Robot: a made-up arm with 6 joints.
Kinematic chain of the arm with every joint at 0, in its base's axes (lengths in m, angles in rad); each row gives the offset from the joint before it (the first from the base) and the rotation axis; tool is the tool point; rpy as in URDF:
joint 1: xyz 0 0 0.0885 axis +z
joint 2: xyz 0 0 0 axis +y
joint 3: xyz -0.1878 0 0.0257 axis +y
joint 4: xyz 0.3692 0 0.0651 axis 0.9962 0 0.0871
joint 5: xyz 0 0 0 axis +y
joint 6: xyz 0.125 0 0.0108 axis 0.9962 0 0.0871
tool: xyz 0 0 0 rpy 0 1.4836 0
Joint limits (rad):
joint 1: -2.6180..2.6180
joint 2: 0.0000..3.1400
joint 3: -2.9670..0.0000
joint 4: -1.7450..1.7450
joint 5: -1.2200..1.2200
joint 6: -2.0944..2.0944
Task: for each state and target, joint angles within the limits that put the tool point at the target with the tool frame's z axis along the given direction. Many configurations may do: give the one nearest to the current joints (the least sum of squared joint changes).
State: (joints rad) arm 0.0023 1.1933 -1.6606 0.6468 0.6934 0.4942
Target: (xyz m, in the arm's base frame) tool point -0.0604 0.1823 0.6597 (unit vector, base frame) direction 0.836 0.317 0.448
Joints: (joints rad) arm -0.7114 0.8464 -2.5491 0.9921 1.2190 0.4942
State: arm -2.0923 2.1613 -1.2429 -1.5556 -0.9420 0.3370
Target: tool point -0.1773 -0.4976 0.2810 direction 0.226 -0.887 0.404
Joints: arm -2.0598 1.7818 -1.5102 -0.8686 -0.9385 0.3370
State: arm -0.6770 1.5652 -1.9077 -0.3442 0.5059 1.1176
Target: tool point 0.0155 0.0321 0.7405 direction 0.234 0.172 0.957
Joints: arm -0.6552 0.9184 -2.1102 -0.9536 -0.3491 1.1176
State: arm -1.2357 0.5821 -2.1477 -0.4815 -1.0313 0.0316
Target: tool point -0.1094 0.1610 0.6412 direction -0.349 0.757 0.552
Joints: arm -0.7886 0.5033 -1.7416 -0.3098 -1.2182 0.0316
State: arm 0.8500 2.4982 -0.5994 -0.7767 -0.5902 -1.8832
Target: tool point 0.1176 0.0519 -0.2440 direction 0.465 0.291 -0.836
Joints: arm 0.2543 2.1606 -0.2424 -0.2246 -0.8321 -1.8832
